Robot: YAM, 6 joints.
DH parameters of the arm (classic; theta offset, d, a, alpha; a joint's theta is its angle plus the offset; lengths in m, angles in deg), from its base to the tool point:
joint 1: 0 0.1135 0.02 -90
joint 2: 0 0 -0.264 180
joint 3: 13.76 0 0.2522 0
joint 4: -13.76 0 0.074 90
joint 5: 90 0 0 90
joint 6: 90 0.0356 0 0
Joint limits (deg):
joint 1: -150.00..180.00
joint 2: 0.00..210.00
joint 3: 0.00..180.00
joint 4: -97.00..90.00
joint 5: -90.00..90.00
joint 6: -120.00..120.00
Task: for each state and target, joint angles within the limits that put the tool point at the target. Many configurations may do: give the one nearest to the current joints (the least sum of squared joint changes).
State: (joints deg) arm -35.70 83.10 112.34 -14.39 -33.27 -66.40
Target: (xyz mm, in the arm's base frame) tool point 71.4 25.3 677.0
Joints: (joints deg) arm 0.21 69.88 128.07 -8.41 -44.70 -66.40
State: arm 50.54 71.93 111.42 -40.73 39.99 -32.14
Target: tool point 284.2 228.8 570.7
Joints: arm 41.97 104.15 135.16 -17.85 34.11 -32.14
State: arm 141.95 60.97 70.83 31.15 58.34 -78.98
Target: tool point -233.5 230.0 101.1
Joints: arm 140.53 108.11 42.51 22.12 54.86 -78.98
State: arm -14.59 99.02 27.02 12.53 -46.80 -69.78
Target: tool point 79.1 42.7 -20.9
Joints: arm 11.64 130.98 10.67 9.35 -46.59 -69.78
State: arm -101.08 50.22 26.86 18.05 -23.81 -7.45
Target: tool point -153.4 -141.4 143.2
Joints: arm -140.11 67.39 16.85 14.90 -16.52 -7.45
